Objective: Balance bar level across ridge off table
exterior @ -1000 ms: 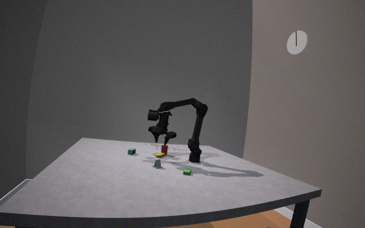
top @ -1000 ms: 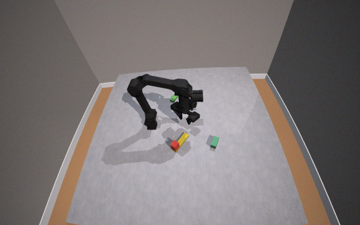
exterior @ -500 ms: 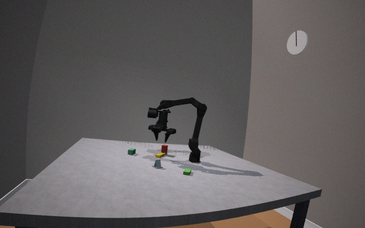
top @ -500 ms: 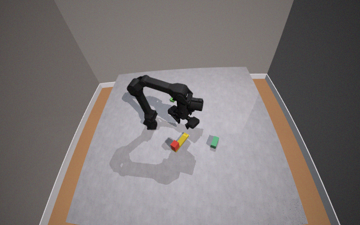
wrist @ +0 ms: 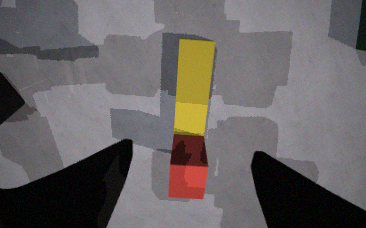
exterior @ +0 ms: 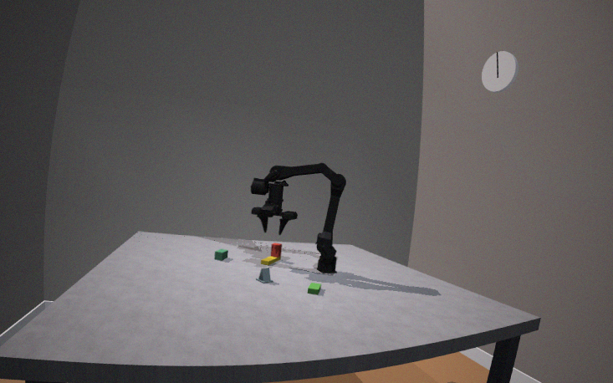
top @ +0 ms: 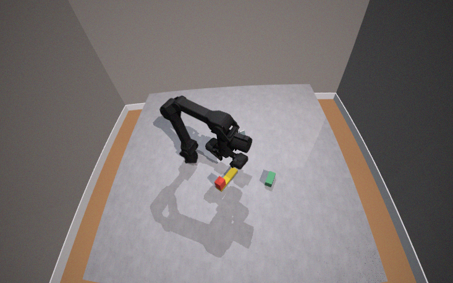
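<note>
The yellow bar is 2 cm behind my gripper tip, 4 cm to the right of it and 10 cm below it. Also, from my gripper tip: bright green block (6 cm behind, 37 cm to the left, 12 cm below); darker green block (20 cm ahead, 3 cm to the right, 11 cm below).
</note>
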